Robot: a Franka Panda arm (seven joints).
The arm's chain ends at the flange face. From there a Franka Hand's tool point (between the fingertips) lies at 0.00 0.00 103.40 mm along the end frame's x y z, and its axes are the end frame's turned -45 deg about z.
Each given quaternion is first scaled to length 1.
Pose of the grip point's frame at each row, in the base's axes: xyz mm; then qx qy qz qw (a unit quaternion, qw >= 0):
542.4, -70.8, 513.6, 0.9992, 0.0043, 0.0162, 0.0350
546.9, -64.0, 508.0, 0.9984, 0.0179, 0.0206, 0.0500
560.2, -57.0, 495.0, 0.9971, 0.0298, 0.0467, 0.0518
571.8, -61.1, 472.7, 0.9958, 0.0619, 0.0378, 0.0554
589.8, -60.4, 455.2, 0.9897, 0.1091, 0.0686, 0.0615
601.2, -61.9, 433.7, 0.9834, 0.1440, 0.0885, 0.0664
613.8, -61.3, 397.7, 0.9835, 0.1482, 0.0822, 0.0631
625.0, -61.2, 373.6, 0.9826, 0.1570, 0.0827, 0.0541
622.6, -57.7, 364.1, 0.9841, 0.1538, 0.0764, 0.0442
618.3, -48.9, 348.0, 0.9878, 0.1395, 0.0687, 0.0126
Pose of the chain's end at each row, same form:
539.0, -63.6, 616.7, 0.9248, -0.3784, 0.0284, 0.0261
542.5, -53.8, 610.8, 0.9292, -0.3655, 0.0382, 0.0383
550.3, -46.6, 597.4, 0.9326, -0.3540, 0.0630, 0.0300
563.3, -50.2, 575.2, 0.9437, -0.3239, 0.0561, 0.0367
574.4, -49.4, 556.8, 0.9562, -0.2780, 0.0869, 0.0306
581.2, -51.0, 534.6, 0.9636, -0.2433, 0.1072, 0.0275
595.1, -51.0, 498.9, 0.9654, -0.2395, 0.1001, 0.0268
606.4, -52.9, 475.0, 0.9679, -0.2310, 0.0971, 0.0183
605.6, -51.1, 465.9, 0.9681, -0.2345, 0.0875, 0.0116
603.9, -48.3, 450.4, -0.9660, 0.2491, -0.0683, 0.0146

